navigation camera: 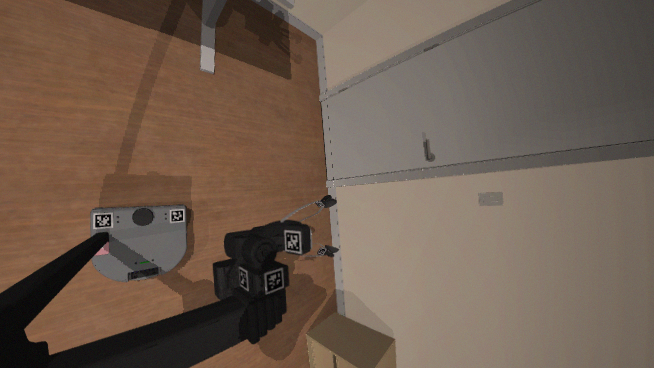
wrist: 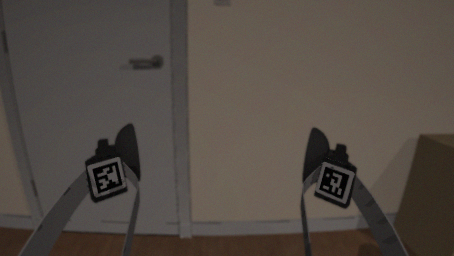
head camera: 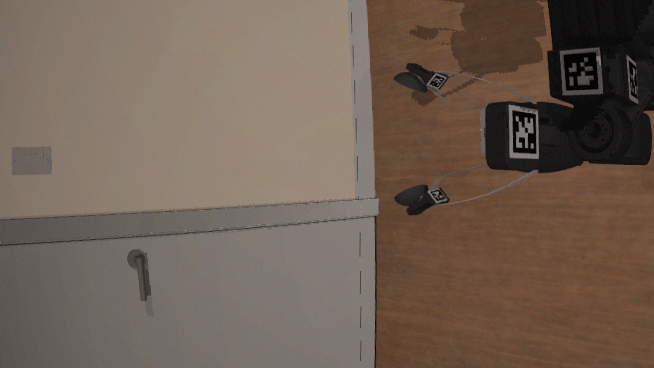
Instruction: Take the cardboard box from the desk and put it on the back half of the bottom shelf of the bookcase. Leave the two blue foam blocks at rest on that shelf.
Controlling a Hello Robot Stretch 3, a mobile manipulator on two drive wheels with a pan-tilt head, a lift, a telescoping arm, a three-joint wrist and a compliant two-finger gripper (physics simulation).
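Seen in the pictures: gripper, fingertip midpoint: (navigation camera: 335, 224) (wrist: 222, 146) (head camera: 400, 138); robot's base, origin of the base link: (navigation camera: 143, 216).
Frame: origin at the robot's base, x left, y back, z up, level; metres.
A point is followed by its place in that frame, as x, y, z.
My gripper (head camera: 411, 139) @[-0.417, 0.022, 0.879] (navigation camera: 329, 226) @[-0.417, 0.022, 0.879] (wrist: 222, 146) @[-0.417, 0.022, 0.879] is open, its two fingertips wide apart and nothing between them. It hangs above the wooden floor, facing the wall beside a door. The cardboard box and the two blue foam blocks do not show in these views. A tan wooden piece of furniture, which looks like the bookcase (navigation camera: 352, 340) @[-1.150, 1.060, 0.351] (wrist: 431, 200) @[-1.168, 1.059, 0.320], stands against the wall to the gripper's right. Part of it shows, at the bottom of the navigation view and the right edge of the wrist view; its bottom shelf cannot be made out.
A grey door (head camera: 250, 295) @[-1.306, -0.421, 0.553] (navigation camera: 390, 120) @[-1.298, -0.583, 0.680] (wrist: 90, 110) @[-1.297, -0.598, 0.704] with a lever handle (head camera: 142, 277) @[-1.261, -0.313, 0.924] (navigation camera: 427, 149) @[-1.261, -0.317, 0.921] (wrist: 146, 62) @[-1.262, -0.305, 0.919] is left of the gripper. A light desk leg (navigation camera: 208, 50) stands at the top of the navigation view. My base (navigation camera: 145, 240) @[-0.007, 0.097, 0.160] is at its lower left.
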